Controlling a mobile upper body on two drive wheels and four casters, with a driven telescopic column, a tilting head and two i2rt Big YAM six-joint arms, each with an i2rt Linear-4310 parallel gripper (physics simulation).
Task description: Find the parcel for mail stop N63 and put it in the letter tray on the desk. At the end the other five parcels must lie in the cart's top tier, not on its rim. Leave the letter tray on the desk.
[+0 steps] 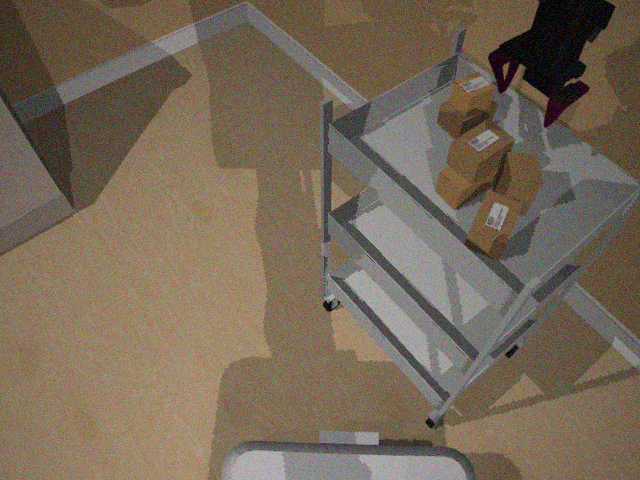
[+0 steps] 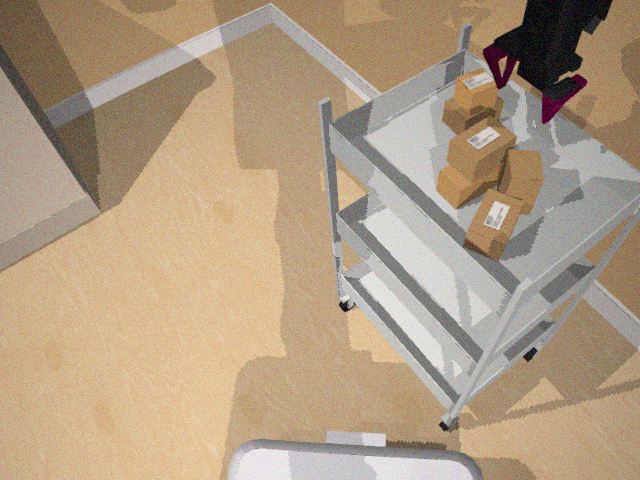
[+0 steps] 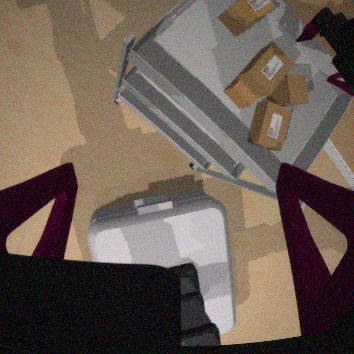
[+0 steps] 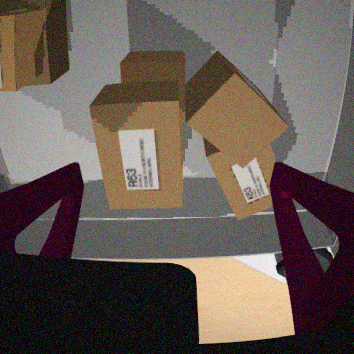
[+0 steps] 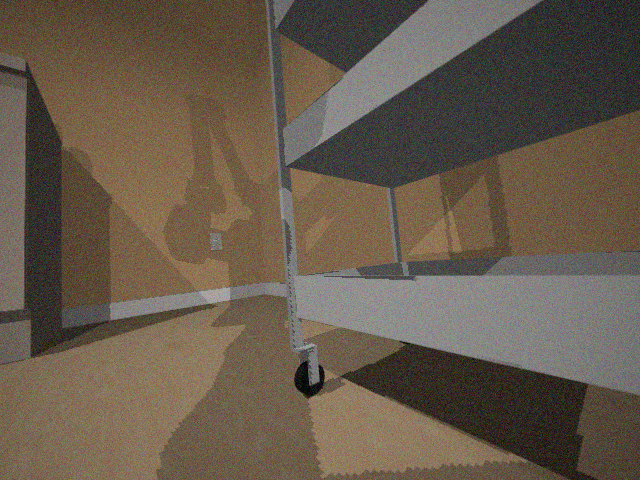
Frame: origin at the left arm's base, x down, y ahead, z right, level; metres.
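Seen in the pictures: left gripper, fingertip midpoint: (image 3: 176, 173); right gripper, fingertip midpoint: (image 1: 524, 108) (image 2: 523, 104) (image 3: 313, 58) (image 4: 176, 173).
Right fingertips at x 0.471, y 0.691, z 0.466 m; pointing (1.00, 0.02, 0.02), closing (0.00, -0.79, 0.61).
Note:
Pixels of each thing's top centre, then the offset from my right fingertips to it. Level surfaces: height alone.
- grey cart's top tier at its surface level: dx +0.173 m
- R63 parcel at its top centre: (image 4: 138, 160) (image 2: 483, 137) (image 1: 483, 140) (image 3: 272, 67) dx +0.071, dy -0.001, dz -0.046 m
- X63 at its top centre: (image 4: 250, 180) (image 2: 496, 215) (image 1: 497, 215) (image 3: 274, 125) dx +0.123, dy -0.115, dz -0.027 m
- tilted parcel at its top centre: (image 4: 239, 123) (image 2: 526, 164) (image 1: 524, 166) (image 3: 298, 88) dx +0.083, dy -0.044, dz +0.018 m
- labelled parcel at its top centre: (image 2: 478, 80) (image 1: 474, 84) dx +0.073, dy +0.139, dz -0.041 m
Six brown parcels lie in the grey cart's top tier (image 1: 578, 217) (image 2: 578, 217). The R63 parcel (image 1: 465, 155) (image 2: 465, 155) (image 3: 257, 67) (image 4: 170, 150) rests on another parcel (image 1: 449, 186) (image 2: 450, 186) (image 4: 152, 65). A parcel whose label reads K63 or X63 (image 1: 485, 235) (image 2: 483, 235) (image 3: 260, 125) (image 4: 230, 175) touches a tilted parcel (image 1: 524, 167) (image 2: 524, 165) (image 4: 237, 115). A labelled parcel (image 1: 473, 98) (image 2: 475, 98) sits on another (image 1: 448, 117) (image 2: 452, 116). No N63 label is readable. My right gripper (image 1: 524, 107) (image 2: 522, 104) (image 4: 176, 173) is open above the tier. My left gripper (image 3: 176, 173) is open. The letter tray does not show.
A pale furniture block (image 1: 25, 180) (image 2: 36, 180) (image 5: 12, 196) stands at the left. The cart's near corner post (image 1: 326, 196) (image 2: 330, 191) (image 5: 281, 155) and raised rims border the tiers. My white base (image 1: 336, 465) (image 2: 346, 465) (image 3: 150, 245) is close to the cart. A wall stands behind.

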